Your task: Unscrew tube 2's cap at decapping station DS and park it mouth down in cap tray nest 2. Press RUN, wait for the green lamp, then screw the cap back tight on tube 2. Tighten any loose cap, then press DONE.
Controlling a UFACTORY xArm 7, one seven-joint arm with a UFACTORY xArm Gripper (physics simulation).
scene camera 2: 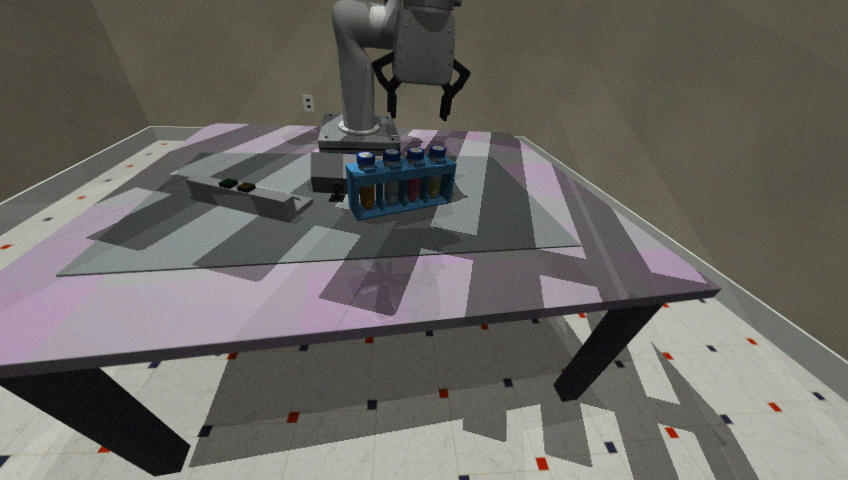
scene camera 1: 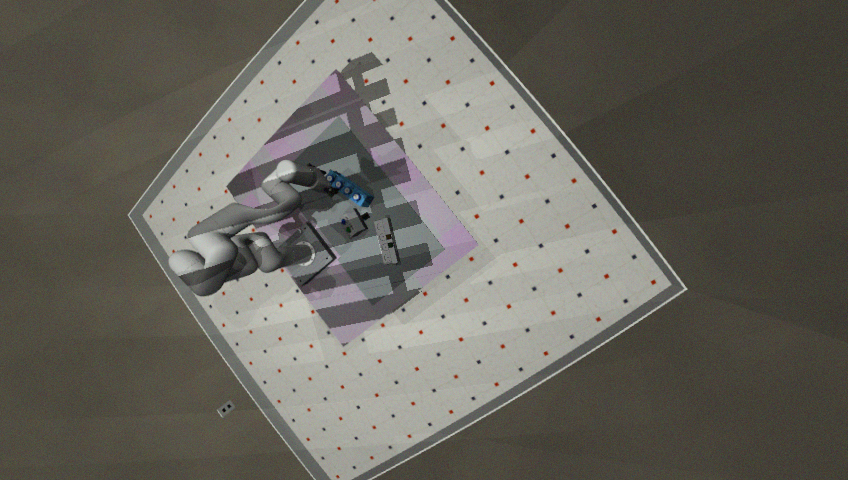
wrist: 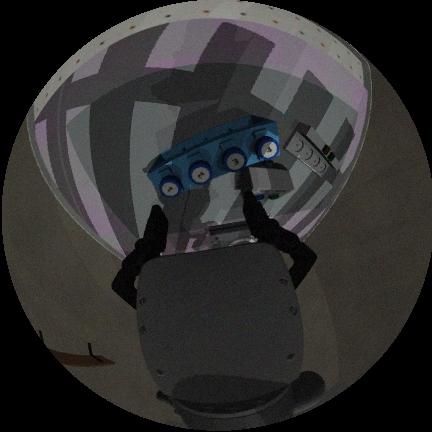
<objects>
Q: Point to a grey button box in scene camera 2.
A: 328, 170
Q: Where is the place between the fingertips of my gripper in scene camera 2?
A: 418, 117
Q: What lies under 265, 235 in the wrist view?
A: My gripper.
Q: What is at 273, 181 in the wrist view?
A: A grey button box.
</objects>
